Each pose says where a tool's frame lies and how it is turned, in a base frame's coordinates. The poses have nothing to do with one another.
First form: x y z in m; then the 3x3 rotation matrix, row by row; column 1 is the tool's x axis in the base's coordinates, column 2 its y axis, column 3 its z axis. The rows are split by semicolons.
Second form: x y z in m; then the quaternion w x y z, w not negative. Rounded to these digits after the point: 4 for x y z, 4 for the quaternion.
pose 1, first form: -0.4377, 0.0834, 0.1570; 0.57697, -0.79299, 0.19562; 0.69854, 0.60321, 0.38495; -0.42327, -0.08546, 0.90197
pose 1, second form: -0.4377, 0.0834, 0.1570, 0.8778, -0.1340, 0.1763, 0.4248
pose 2, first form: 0.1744, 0.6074, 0.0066; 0.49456, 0.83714, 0.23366; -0.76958, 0.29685, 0.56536; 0.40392, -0.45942, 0.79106
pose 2, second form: 0.1744, 0.6074, 0.0066, 0.8035, -0.3188, -0.0530, -0.4999
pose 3, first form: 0.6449, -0.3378, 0.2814; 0.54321, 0.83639, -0.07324; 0.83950, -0.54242, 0.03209; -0.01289, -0.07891, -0.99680
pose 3, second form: 0.6449, -0.3378, 0.2814, 0.0316, -0.8778, -0.4773, 0.0245
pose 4, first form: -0.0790, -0.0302, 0.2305; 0.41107, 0.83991, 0.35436; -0.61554, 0.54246, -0.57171; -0.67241, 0.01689, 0.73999
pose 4, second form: -0.0790, -0.0302, 0.2305, 0.8206, 0.1793, 0.3128, -0.4434
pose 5, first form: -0.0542, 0.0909, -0.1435; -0.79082, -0.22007, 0.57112; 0.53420, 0.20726, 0.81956; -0.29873, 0.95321, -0.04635
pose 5, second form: -0.0542, 0.0909, -0.1435, 0.3042, 0.1098, 0.7149, 0.6199
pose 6, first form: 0.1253, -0.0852, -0.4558; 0.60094, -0.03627, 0.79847; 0.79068, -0.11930, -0.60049; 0.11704, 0.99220, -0.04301
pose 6, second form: 0.1253, -0.0852, -0.4558, 0.5997, 0.6639, 0.2841, 0.3447
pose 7, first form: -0.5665, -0.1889, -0.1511; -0.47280, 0.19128, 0.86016; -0.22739, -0.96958, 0.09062; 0.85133, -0.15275, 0.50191
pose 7, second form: -0.5665, -0.1889, -0.1511, 0.1220, -0.4987, 0.0181, -0.8579
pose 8, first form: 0.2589, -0.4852, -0.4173; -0.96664, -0.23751, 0.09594; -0.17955, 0.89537, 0.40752; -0.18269, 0.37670, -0.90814
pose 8, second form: 0.2589, -0.4852, -0.4173, 0.0717, -0.1074, 0.9708, 0.2019
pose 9, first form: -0.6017, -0.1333, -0.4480; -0.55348, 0.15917, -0.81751; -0.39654, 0.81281, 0.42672; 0.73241, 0.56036, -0.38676
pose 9, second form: -0.6017, -0.1333, -0.4480, 0.4671, 0.0715, -0.8296, -0.2975
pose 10, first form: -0.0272, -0.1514, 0.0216; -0.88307, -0.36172, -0.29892; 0.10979, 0.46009, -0.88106; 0.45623, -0.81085, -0.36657
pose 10, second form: -0.0272, -0.1514, 0.0216, 0.2294, 0.0765, -0.8231, 0.5139
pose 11, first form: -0.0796, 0.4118, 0.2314; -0.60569, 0.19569, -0.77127; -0.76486, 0.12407, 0.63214; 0.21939, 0.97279, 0.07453
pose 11, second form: -0.0796, 0.4118, 0.2314, 0.3850, 0.2212, -0.6433, -0.6237
